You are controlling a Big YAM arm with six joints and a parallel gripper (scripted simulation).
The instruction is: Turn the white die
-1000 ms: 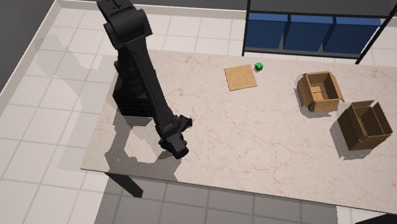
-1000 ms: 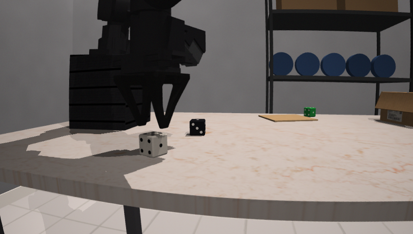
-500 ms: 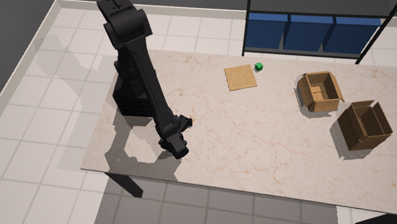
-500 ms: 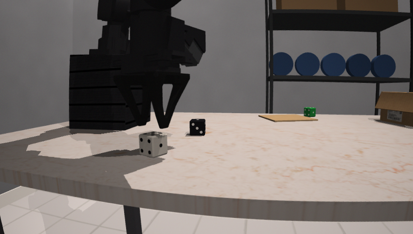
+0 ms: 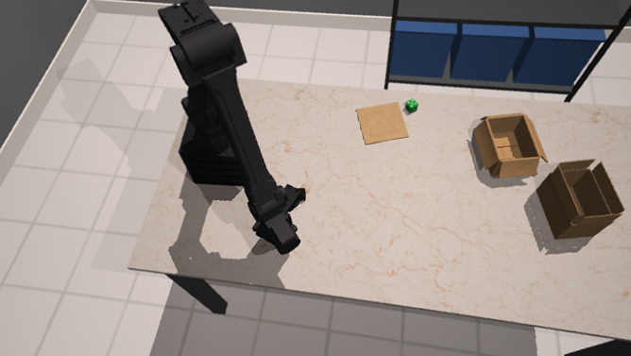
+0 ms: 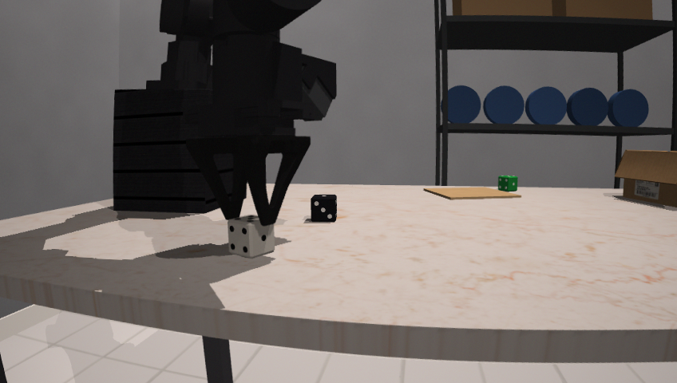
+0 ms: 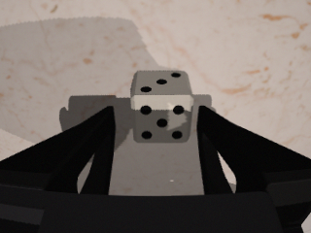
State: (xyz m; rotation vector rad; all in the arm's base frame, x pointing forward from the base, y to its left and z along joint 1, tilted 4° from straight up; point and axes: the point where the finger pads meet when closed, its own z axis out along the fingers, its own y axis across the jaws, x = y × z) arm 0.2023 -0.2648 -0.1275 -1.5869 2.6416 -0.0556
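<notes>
Now: hand 290 mm short of the mat, 420 mm to the right of it and 30 mm above it. From my hand the other things lie so: black die 40 mm ahead, 150 mm to the left, 20 mm below; then green die 380 mm ahead, 480 mm to the left, 20 mm below.
</notes>
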